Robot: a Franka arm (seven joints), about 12 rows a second.
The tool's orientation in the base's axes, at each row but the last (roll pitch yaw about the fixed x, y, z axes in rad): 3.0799, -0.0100, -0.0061; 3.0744, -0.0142, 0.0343; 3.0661, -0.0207, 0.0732; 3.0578, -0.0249, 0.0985; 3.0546, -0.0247, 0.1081; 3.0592, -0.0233, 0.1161; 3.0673, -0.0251, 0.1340; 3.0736, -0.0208, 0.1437; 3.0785, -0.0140, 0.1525; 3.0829, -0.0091, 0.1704; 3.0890, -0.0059, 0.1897
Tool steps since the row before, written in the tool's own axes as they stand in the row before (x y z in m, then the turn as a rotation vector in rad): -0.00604, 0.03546, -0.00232, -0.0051, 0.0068, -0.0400; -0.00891, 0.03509, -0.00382, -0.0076, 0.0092, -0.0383; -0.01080, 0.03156, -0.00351, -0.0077, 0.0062, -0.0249; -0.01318, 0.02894, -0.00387, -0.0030, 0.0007, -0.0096; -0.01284, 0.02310, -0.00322, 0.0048, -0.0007, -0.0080; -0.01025, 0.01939, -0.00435, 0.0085, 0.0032, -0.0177; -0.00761, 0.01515, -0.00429, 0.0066, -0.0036, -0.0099; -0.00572, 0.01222, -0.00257, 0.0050, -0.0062, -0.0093; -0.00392, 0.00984, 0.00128, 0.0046, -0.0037, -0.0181; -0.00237, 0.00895, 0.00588, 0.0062, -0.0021, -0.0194; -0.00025, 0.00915, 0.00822, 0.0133, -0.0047, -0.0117
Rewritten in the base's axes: -0.00630, -0.03521, 0.00444, -0.0055, -0.0043, 0.0403; -0.00780, -0.03504, 0.00604, -0.0079, -0.0069, 0.0387; -0.00861, -0.03192, 0.00566, -0.0079, -0.0049, 0.0251; -0.01046, -0.02969, 0.00595, -0.0032, -0.0002, 0.0095; -0.01044, -0.02400, 0.00490, 0.0044, 0.0019, 0.0080; -0.00812, -0.02004, 0.00569, 0.0082, -0.0008, 0.0181; -0.00570, -0.01569, 0.00521, 0.0057, 0.0051, 0.0098; -0.00401, -0.01272, 0.00327, 0.0038, 0.0074, 0.0090; -0.00236, -0.01038, -0.00071, 0.0036, 0.0054, 0.0179; -0.00071, -0.00954, -0.00537, 0.0054, 0.0042, 0.0193; 0.00160, -0.00944, -0.00773, 0.0120, 0.0077, 0.0115
